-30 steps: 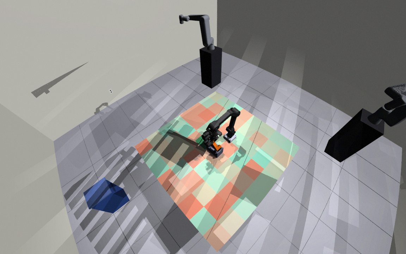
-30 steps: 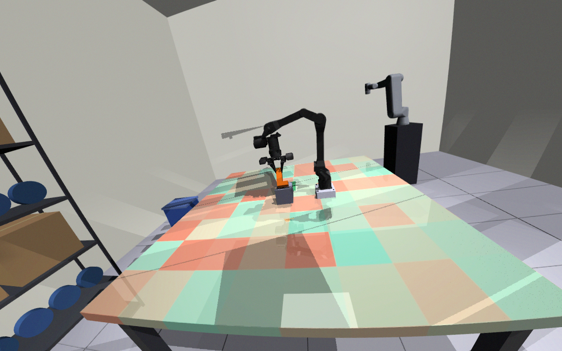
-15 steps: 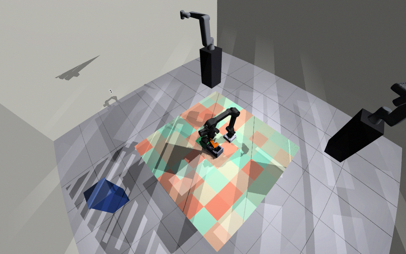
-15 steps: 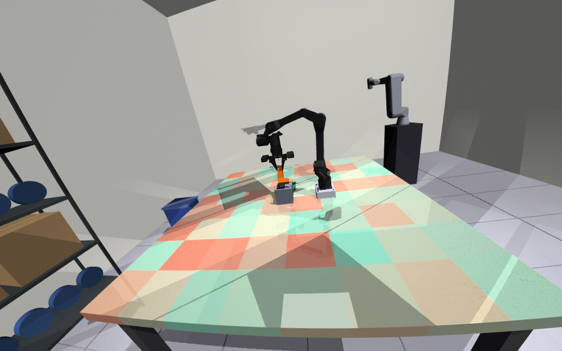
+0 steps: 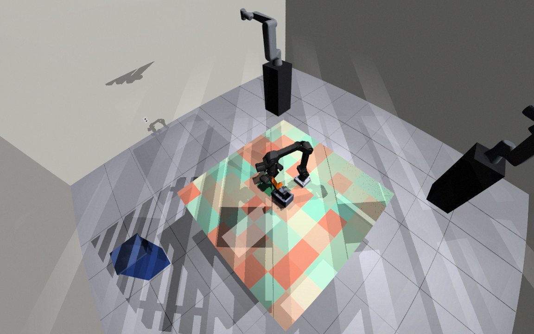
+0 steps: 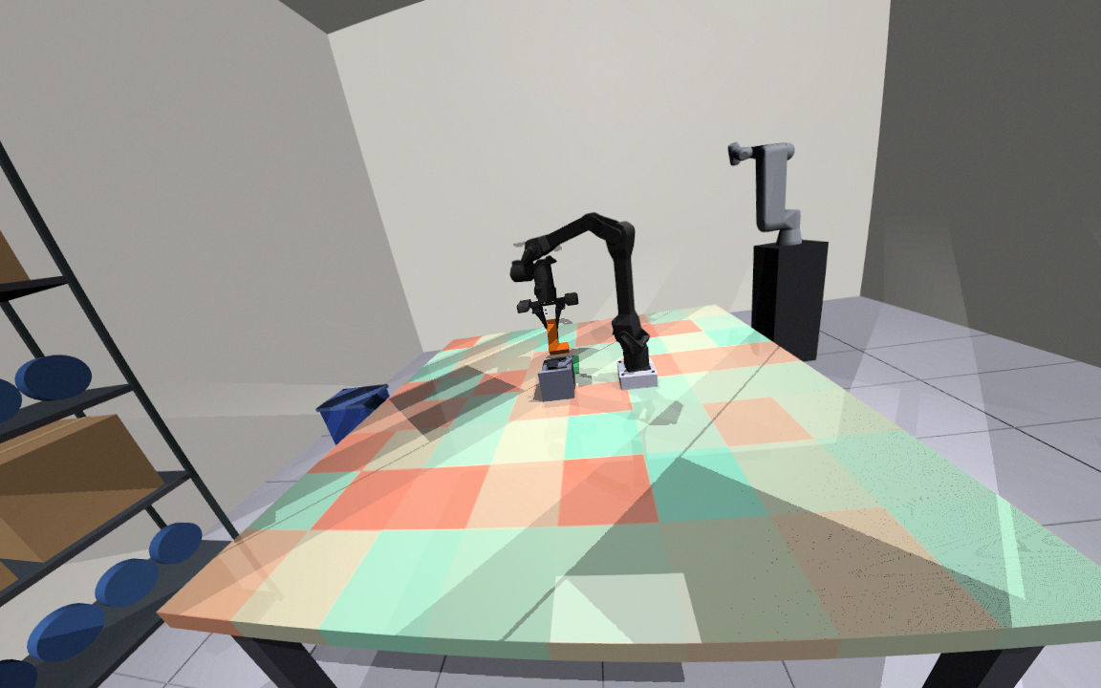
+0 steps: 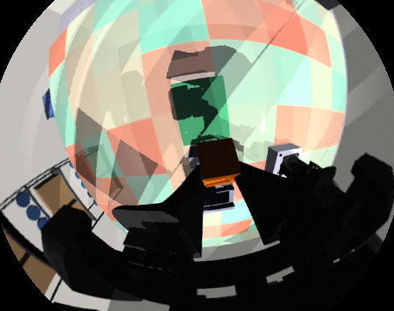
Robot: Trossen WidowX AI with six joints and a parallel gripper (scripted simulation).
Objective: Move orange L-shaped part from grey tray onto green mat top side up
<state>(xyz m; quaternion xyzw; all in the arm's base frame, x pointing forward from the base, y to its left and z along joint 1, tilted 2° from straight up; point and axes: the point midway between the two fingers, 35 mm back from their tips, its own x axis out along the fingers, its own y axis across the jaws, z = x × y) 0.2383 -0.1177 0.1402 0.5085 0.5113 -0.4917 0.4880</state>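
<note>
Right now my gripper tip is 170 mm above the green mat and 50 mm to the left of it. The rest, counted from my gripper tip: orange L-shaped part 30 mm to the left, 30 mm below, 20 mm behind; grey tray 170 mm below, 100 mm to the left.
</note>
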